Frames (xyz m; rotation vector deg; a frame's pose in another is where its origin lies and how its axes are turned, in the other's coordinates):
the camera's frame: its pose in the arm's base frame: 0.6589 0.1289 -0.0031 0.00 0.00 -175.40
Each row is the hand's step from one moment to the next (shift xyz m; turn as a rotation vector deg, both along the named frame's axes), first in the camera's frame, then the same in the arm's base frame.
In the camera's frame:
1: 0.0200 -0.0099 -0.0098 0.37 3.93 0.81
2: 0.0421 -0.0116 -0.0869 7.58 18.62 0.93
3: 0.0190 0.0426 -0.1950 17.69 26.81 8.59
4: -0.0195 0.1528 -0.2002 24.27 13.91 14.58
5: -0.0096 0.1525 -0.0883 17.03 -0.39 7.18
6: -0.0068 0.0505 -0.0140 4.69 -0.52 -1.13
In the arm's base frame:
1: -0.0207 0.0083 -0.0098 -0.05 -3.95 0.81
2: -0.0429 0.0082 -0.0869 -6.06 -19.17 0.93
3: -0.0155 -0.0440 -0.1950 -15.48 -28.14 8.59
4: 0.0317 -0.1507 -0.2002 -23.08 -15.81 14.58
5: 0.0218 -0.1512 -0.0883 -17.01 -0.98 7.18
6: 0.0108 -0.0498 -0.0140 -4.72 0.14 -1.13

